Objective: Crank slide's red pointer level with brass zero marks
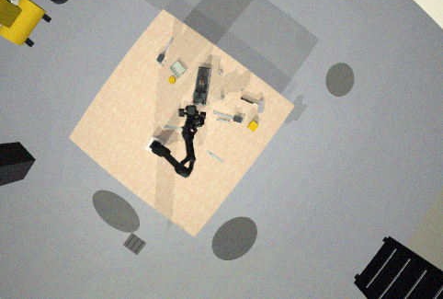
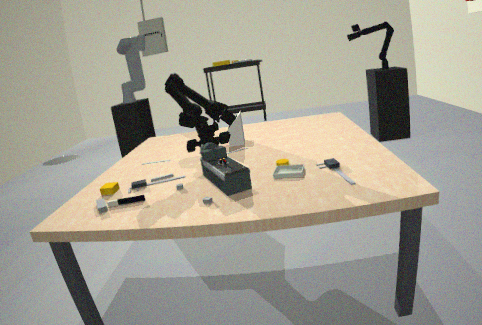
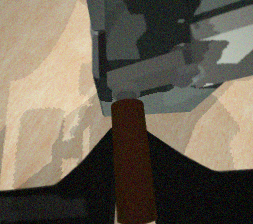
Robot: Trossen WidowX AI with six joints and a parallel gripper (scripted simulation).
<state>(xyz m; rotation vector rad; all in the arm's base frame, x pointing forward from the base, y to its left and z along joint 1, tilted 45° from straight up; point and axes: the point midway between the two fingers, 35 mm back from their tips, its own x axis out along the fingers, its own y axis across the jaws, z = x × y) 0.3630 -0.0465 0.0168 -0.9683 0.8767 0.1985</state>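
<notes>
Now: the crank 10 mm to the right of my gripper tip and 40 mm above it. The rest, counted from my gripper tip: red pointer (180 mm ahead, 80 mm to the left, 40 mm above); brown crank handle (20 mm behind, 10 mm to the right, 30 mm above); yellow disc (40 mm ahead, 270 mm to the left, 40 mm below).
</notes>
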